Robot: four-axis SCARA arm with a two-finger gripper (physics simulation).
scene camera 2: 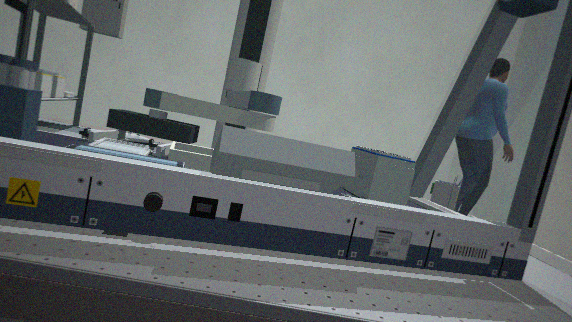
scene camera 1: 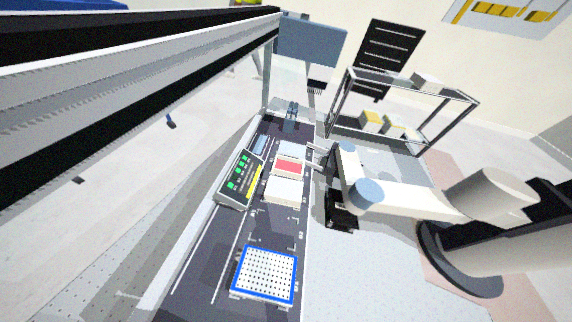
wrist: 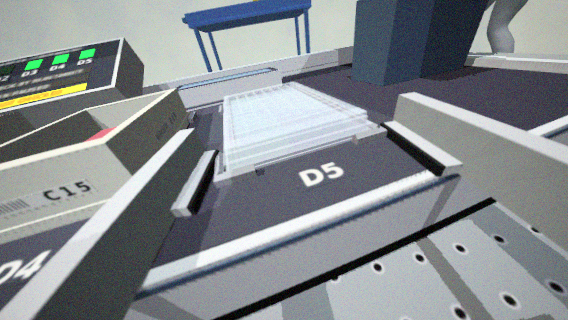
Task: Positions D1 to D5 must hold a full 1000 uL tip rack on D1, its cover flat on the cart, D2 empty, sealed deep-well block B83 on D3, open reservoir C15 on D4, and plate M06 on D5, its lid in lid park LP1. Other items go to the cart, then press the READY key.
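Where they show: gripper, fingertip midpoint: (scene camera 2: 124, 144) (scene camera 1: 302, 151) (wrist: 297, 127); arm's base at its link origin: (scene camera 1: 453, 253).
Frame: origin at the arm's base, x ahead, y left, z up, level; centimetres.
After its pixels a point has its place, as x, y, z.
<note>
My gripper (scene camera 1: 307, 154) @[66.6, -15.9, 7.9] (scene camera 2: 119, 139) @[66.6, -15.9, 7.9] (wrist: 297, 127) @[66.6, -15.9, 7.9] is open, its fingers apart at the front edge of D5, with no object between them. A clear plate (scene camera 1: 291, 148) @[71.9, -14.6, 8.1] (wrist: 295, 117) @[67.8, -16.0, 8.1] sits on D5 beyond the fingertips; its label and whether its lid is on cannot be told. Reservoir C15 (scene camera 1: 288, 167) @[69.2, -2.8, 8.1] (wrist: 55, 175) @[63.4, -5.5, 9.3], with red inside, is on D4, left of the left finger in the wrist view. A white block (scene camera 1: 283, 193) @[66.3, 11.8, 11.4] is on D3. D2 shows bare corner brackets. A blue-rimmed tip rack (scene camera 1: 266, 274) (scene camera 2: 390, 175) stands on D1. The tip rack's cover is not identifiable.
A panel (scene camera 1: 239, 182) @[80.3, 15.8, 13.9] (wrist: 60, 72) @[81.0, 8.6, 13.5] with green lights and a yellow bar stands beside the deck. A light-blue strip (scene camera 1: 260, 144) @[85.0, -8.5, 9.2] (wrist: 227, 78) @[84.5, -9.1, 9.2] lies behind D5. A dark blue block (wrist: 390, 45) @[75.3, -26.9, 10.6] stands past D5. A metal-framed shelf (scene camera 1: 451, 127) @[2.1, -53.7, 23.8] carries boxes. A black unit (scene camera 1: 342, 217) @[44.3, 8.3, 6.3] is near the arm.
</note>
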